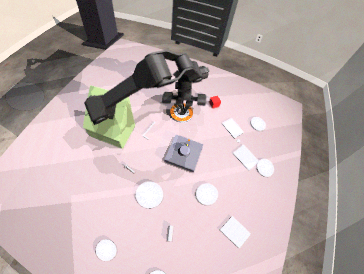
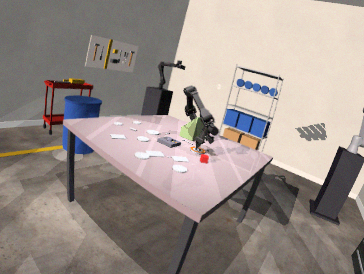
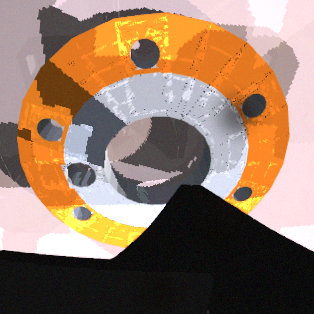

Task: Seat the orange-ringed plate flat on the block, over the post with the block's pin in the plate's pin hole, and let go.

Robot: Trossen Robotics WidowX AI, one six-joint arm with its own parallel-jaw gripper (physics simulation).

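Seen in the pictures: gripper, between the fingertips: point(image 1: 184, 113) point(image 2: 196, 149) point(image 3: 189, 194); arm's base, origin of its link: point(image 1: 107, 109) point(image 2: 195, 120).
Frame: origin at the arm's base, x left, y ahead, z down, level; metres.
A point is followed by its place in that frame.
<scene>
The orange-ringed plate point(image 1: 173, 113) {y 0.210, x 0.173, z 0.138 m} point(image 2: 193, 149) {y 0.273, x 0.178, z 0.138 m} point(image 3: 265, 140) {y 0.280, x 0.218, z 0.138 m} lies flat on the pink table point(image 1: 262, 206) {y 0.694, x -0.109, z 0.150 m}, behind the block. It has a silver inner face, a wide centre hole and several small holes in the ring. The grey block point(image 1: 193, 161) {y 0.368, x -0.027, z 0.126 m} point(image 2: 167, 142) {y 0.379, x 0.024, z 0.126 m} sits nearer the front, with a round post point(image 1: 184, 150) {y 0.320, x -0.001, z 0.111 m} and a small orange pin point(image 1: 189, 140) {y 0.324, x 0.057, z 0.125 m} on top. My gripper point(image 1: 183, 109) {y 0.257, x 0.189, z 0.134 m} point(image 2: 199, 147) {y 0.257, x 0.189, z 0.134 m} point(image 3: 189, 194) {y 0.257, x 0.189, z 0.134 m} points straight down at the plate. Its fingers are shut together, with the tips at the near edge of the centre hole.
A green box point(image 1: 113, 125) {y 0.039, x -0.038, z 0.038 m} point(image 2: 190, 128) {y 0.073, x 0.014, z 0.057 m} stands left of the plate under the arm. A red cube point(image 1: 214, 101) {y 0.372, x 0.298, z 0.110 m} point(image 2: 204, 158) {y 0.395, x 0.322, z 0.120 m} lies to the right. Several white discs point(image 1: 149, 194) {y 0.256, x -0.207, z 0.141 m} and flat white squares point(image 1: 245, 156) {y 0.578, x 0.083, z 0.145 m} are scattered over the table, with small white bars point(image 1: 148, 130) {y 0.139, x 0.050, z 0.146 m}.
</scene>
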